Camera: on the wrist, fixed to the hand. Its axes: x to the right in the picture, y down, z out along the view.
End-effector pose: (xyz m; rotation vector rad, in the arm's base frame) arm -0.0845 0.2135 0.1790 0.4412 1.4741 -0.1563
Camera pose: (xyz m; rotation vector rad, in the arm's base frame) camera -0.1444 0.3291 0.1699 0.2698 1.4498 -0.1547
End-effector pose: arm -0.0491 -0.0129 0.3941 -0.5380 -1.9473 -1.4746
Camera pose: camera 0.0122 -0.0854 0.4836 -0.5420 -1.9560 -1.6587
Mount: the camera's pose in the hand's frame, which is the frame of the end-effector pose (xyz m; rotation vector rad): 0.0217 0.0816 -0.0995 -0.1176 -0.0478 -0.0963
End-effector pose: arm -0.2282 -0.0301 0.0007 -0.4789 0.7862 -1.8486
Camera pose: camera -0.2469 -0.0416 -0.1279 -0.6436 0.8556 -1.8791
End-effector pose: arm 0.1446 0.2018 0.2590 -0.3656 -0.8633 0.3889
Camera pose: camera 0.2210 0.2678 0.1763 -0.4229 -0.9493 0.2592
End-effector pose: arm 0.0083 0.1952 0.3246 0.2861 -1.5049 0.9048
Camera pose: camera 0.0230 0.3233 0.3047 0.2934 -1.5685 0.7348
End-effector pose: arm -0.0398 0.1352 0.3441 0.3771 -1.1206 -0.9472
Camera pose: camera 0.0875 0.1459 0.3706 0.3161 -1.0920 -1.1067
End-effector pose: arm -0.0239 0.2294 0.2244 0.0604 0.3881 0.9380
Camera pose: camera -0.1105 0.2836 0.1432 -0.0429 0.2886 0.8610
